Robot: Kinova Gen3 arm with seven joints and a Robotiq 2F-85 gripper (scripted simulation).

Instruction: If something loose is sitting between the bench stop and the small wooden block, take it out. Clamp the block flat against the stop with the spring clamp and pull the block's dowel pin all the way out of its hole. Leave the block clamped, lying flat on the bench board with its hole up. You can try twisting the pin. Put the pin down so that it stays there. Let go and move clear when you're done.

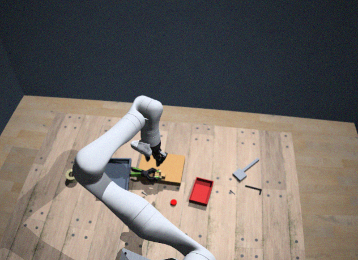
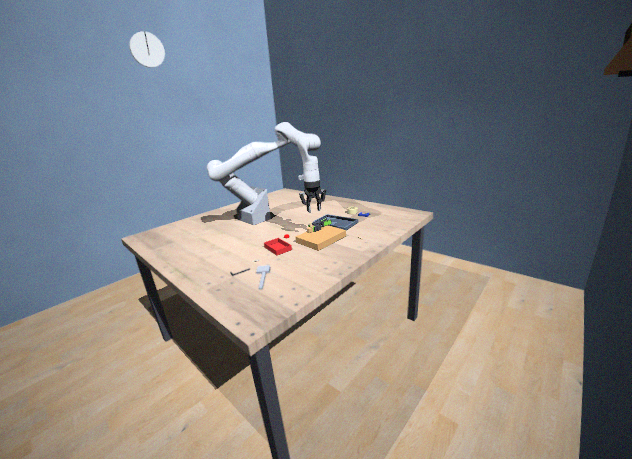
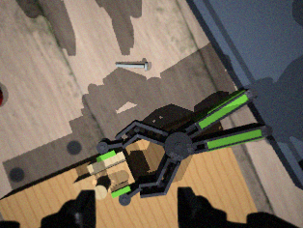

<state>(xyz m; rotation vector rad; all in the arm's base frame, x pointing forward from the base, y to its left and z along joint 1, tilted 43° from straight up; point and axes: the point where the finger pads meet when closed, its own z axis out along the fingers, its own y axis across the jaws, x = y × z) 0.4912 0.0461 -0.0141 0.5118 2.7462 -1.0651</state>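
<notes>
Right now the dowel pin is 3 cm to the right of my hand and 9 cm below it. Also, from my hand: bench board: 5 cm ahead, 2 cm to the right, 12 cm below; wooden block: 3 cm to the right, 10 cm below; red disc: 11 cm behind, 10 cm to the right, 14 cm below.
</notes>
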